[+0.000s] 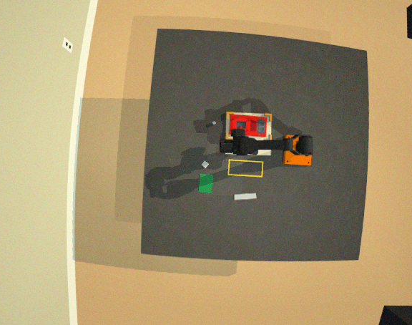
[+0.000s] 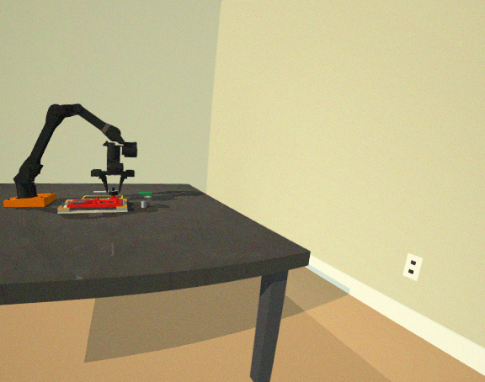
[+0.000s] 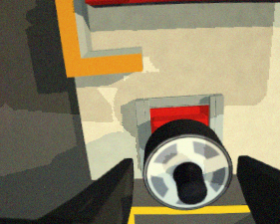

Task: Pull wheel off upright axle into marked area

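Now: gripper tip right at the wheel. The rest, counted from my gripper tip: grey bar: 250 mm to the left, 90 mm behind, 40 mm below; then upright axle: right at my gripper tip.
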